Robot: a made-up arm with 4 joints.
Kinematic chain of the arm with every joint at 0, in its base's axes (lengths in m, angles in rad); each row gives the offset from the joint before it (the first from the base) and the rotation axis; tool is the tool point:
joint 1: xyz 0 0 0.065 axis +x
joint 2: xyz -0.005 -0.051 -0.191 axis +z
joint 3: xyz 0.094 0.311 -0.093 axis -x
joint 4: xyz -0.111 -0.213 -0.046 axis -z
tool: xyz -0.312 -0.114 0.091
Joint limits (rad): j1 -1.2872..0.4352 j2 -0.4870..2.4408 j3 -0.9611..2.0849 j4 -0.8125..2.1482
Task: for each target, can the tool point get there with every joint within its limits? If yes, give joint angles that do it. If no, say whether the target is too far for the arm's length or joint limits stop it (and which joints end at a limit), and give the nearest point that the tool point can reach.
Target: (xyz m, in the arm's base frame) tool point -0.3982 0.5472 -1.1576
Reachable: no: too far | nearest point -0.1550 0.2526 -0.5706 | short by 0.700 m
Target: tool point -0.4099 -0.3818 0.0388
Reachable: yes | joints -0.6357 1.4105 1.7051 0.8887
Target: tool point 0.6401 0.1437 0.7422
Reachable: no: joint limits stop it (at a limit: joint 1, joint 2) | nearest point 0.1365 -0.0489 0.4261 | short by 0.625 m
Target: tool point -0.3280 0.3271 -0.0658
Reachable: yes | joints 0.2466 0.0181 1.3831 0.7948
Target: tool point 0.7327 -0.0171 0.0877
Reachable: no: joint limits stop it (at a limit: joint 1, joint 2) | nearest point 0.2573 -0.1547 0.1213 | short by 0.496 m
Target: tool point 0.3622 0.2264 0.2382
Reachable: no: joint limits stop it (at a limit: joint 1, joint 2) | nearest point 0.1522 0.0438 0.2257 | short by 0.279 m
